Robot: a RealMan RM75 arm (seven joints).
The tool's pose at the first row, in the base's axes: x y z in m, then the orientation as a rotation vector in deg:
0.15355, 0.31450, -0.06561, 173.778, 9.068, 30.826
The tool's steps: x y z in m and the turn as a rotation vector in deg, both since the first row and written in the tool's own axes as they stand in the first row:
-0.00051, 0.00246, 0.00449, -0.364, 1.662, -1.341
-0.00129, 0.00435, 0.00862, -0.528, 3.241, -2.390
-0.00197, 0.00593, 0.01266, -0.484, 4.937, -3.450
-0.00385, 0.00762, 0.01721, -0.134, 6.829, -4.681
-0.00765, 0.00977, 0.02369, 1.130, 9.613, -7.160
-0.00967, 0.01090, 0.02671, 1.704, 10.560, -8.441
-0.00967, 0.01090, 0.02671, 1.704, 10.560, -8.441
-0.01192, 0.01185, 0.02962, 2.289, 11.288, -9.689
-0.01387, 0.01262, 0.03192, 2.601, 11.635, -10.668
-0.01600, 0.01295, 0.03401, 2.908, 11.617, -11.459
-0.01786, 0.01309, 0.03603, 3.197, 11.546, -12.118
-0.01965, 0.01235, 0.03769, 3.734, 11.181, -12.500
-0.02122, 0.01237, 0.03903, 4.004, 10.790, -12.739
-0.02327, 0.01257, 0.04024, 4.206, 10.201, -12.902
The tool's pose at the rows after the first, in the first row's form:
0.15485, 0.31183, -0.06981, 172.705, 11.045, 33.220
0.15572, 0.30971, -0.07381, 171.872, 12.634, 35.510
0.15663, 0.30791, -0.07771, 171.157, 14.309, 37.985
0.15660, 0.30585, -0.08249, 170.570, 16.350, 40.767
0.15548, 0.30304, -0.08970, 170.066, 20.624, 44.893
0.15474, 0.30158, -0.09313, 169.830, 22.791, 46.271
0.15474, 0.30158, -0.09313, 169.830, 22.791, 46.271
0.15373, 0.30028, -0.09655, 169.660, 24.909, 47.321
0.15278, 0.29921, -0.09932, 169.454, 26.504, 47.781
0.15154, 0.29856, -0.10197, 169.438, 27.804, 47.711
0.15051, 0.29814, -0.10449, 169.469, 28.900, 47.572
0.14935, 0.29861, -0.10671, 169.940, 29.681, 47.064
0.14835, 0.29837, -0.10850, 170.233, 30.136, 46.486
0.14687, 0.29790, -0.11031, 170.562, 30.441, 45.606

